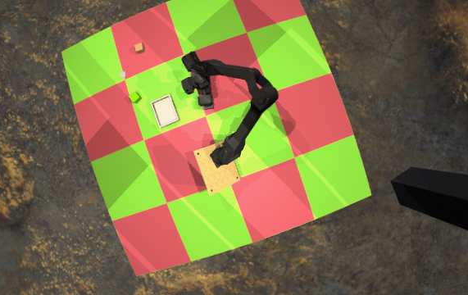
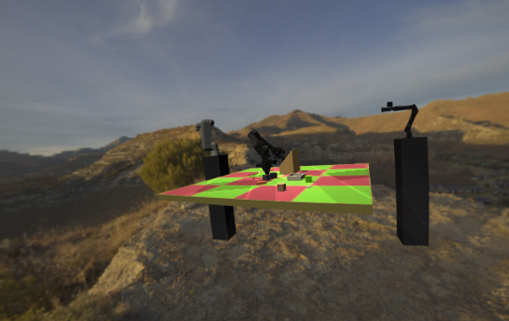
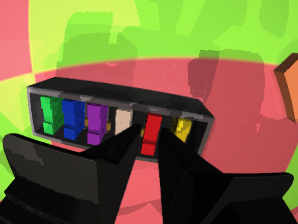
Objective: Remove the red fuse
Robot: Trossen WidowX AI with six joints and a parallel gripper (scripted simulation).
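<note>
Right now the white fuse is 20 mm behind my gripper tip, 10 mm to the left of it and 10 mm below it. Also, from my gripper tip: red fuse 10 mm below; then yellow fuse 20 mm ahead, 10 mm to the right, 10 mm below; then purple fuse 40 mm behind, 10 mm to the left, 10 mm below.
</note>
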